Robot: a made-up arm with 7 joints. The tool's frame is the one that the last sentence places.
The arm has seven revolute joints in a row. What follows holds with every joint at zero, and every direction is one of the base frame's. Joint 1 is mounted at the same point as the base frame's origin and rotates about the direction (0.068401, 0.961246, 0.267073). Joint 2 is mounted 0.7 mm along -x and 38.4 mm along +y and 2.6 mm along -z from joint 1 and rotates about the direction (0.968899, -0.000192, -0.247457). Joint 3 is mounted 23.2 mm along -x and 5.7 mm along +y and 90.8 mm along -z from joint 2 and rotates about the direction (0.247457, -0.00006, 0.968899). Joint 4 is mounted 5.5 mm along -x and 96.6 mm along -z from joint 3 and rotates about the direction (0.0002, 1, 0.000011). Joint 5 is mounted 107.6 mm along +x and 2.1 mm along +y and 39.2 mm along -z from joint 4 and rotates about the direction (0.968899, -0.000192, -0.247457). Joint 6 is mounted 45.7 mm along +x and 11.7 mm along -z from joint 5 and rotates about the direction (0.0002, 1, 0.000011). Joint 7 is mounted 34.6 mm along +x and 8.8 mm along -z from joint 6 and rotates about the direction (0.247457, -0.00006, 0.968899). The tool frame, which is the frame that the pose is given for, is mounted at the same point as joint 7; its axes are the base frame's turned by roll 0, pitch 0.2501 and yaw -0.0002 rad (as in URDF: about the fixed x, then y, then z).
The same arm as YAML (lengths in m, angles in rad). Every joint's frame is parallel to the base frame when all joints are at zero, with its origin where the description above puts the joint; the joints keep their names.
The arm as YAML. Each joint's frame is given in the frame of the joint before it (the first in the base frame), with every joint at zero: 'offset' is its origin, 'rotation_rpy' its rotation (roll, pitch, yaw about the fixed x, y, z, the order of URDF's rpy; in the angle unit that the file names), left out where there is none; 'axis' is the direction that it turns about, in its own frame. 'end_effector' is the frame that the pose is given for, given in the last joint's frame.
length_unit: m
angle_unit: rad
chain:
  - id: joint 1
    offset: [0.0, 0.0, 0.0]
    axis: [0.068403, 0.961235, 0.26711]
  - id: joint 2
    offset: [-0.0007, 0.0384, -0.0026]
    axis: [0.968889, -0.0002, -0.247497]
  - id: joint 3
    offset: [-0.0232, 0.0057, -0.0908]
    axis: [0.247497, -0.0001, 0.968889]
  - id: joint 4
    offset: [-0.0055, 0.0, -0.0966]
    axis: [0.0002, 1.0, 0.0]
  - id: joint 5
    offset: [0.1076, 0.0021, -0.0392]
    axis: [0.968889, -0.0002, -0.247497]
  - id: joint 6
    offset: [0.0457, 0.0, -0.0117]
    axis: [0.0002, 1.0, 0.0]
  - id: joint 7
    offset: [0.0346, 0.0, -0.0088]
    axis: [0.247497, -0.0001, 0.968889]
end_effector:
  offset: [0.0, 0.0, 0.0]
  rotation_rpy: [0.0, 0.2501, -0.0002]

